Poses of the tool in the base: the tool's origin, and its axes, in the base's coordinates. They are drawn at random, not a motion.
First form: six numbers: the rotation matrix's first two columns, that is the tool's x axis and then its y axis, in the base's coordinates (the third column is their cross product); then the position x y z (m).
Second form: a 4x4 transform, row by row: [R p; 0 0 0 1], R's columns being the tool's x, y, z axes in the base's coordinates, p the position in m. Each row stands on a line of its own. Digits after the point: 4 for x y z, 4 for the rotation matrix.
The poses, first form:
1: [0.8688, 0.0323, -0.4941, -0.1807, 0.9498, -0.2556, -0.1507, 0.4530, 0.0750]
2: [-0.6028, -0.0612, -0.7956, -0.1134, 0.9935, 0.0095, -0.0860, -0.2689, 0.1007]
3: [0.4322, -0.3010, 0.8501, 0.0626, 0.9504, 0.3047, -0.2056, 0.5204, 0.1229]
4: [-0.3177, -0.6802, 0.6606, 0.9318, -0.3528, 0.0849, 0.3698, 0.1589, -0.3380]
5: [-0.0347, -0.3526, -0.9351, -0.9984, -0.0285, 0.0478, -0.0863, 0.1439, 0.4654]
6: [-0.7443, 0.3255, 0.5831, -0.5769, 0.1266, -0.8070, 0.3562, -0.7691, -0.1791]
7: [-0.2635, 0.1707, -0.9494, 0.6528, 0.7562, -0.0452, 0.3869, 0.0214, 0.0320]
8: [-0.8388, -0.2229, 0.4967, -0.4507, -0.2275, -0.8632, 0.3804, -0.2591, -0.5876]
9: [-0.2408, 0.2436, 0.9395, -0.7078, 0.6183, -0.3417, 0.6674, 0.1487, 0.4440]
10: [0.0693, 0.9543, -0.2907, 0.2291, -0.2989, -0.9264, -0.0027, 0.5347, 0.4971]
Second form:
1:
0.8688, -0.1807, 0.4610, -0.1507
0.0323, 0.9498, 0.3113, 0.4530
-0.4941, -0.2556, 0.8310, 0.0750
0, 0, 0, 1

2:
-0.6028, -0.1134, 0.7898, -0.0860
-0.0612, 0.9935, 0.0959, -0.2689
-0.7956, 0.0095, -0.6058, 0.1007
0, 0, 0, 1

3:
0.4322, 0.0626, -0.8996, -0.2056
-0.3010, 0.9504, -0.0785, 0.5204
0.8501, 0.3047, 0.4296, 0.1229
0, 0, 0, 1

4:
-0.3177, 0.9318, 0.1753, 0.3698
-0.6802, -0.3528, 0.6425, 0.1589
0.6606, 0.0849, 0.7459, -0.3380
0, 0, 0, 1

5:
-0.0347, -0.9984, -0.0435, -0.0863
-0.3526, -0.0285, 0.9353, 0.1439
-0.9351, 0.0478, -0.3510, 0.4654
0, 0, 0, 1

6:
-0.7443, -0.5769, -0.3365, 0.3562
0.3255, 0.1266, -0.9370, -0.7691
0.5831, -0.8070, 0.0936, -0.1791
0, 0, 0, 1

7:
-0.2635, 0.6528, 0.7102, 0.3869
0.1707, 0.7562, -0.6317, 0.0214
-0.9494, -0.0452, -0.3107, 0.0320
0, 0, 0, 1

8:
-0.8388, -0.4507, 0.3054, 0.3804
-0.2229, -0.2275, -0.9479, -0.2591
0.4967, -0.8632, 0.0904, -0.5876
0, 0, 0, 1

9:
-0.2408, -0.7078, -0.6641, 0.6674
0.2436, 0.6183, -0.7473, 0.1487
0.9395, -0.3417, 0.0235, 0.4440
0, 0, 0, 1

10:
0.0693, 0.2291, -0.9710, -0.0027
0.9543, -0.2989, -0.0024, 0.5347
-0.2907, -0.9264, -0.2393, 0.4971
0, 0, 0, 1

